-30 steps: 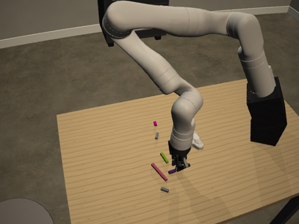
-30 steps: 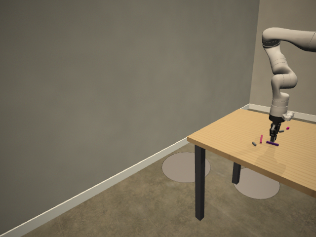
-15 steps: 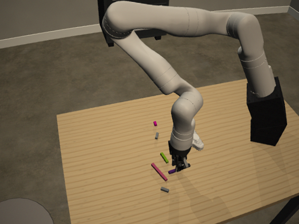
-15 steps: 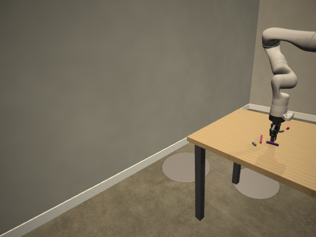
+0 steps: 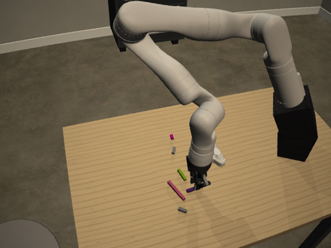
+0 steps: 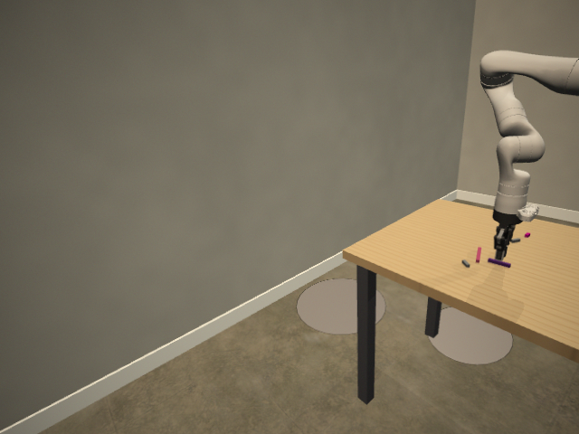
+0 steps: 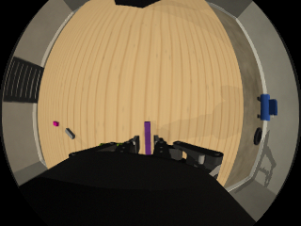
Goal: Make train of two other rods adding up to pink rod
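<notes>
My gripper is now 3 cm above the purple rod. The rest, counted from my hand: magenta rod: 24 cm to the right, 7 cm behind, 3 cm below; then lime rod: 7 cm to the right, 3 cm below; then pink rod: 6 cm ahead, 3 cm to the right, 3 cm below.
</notes>
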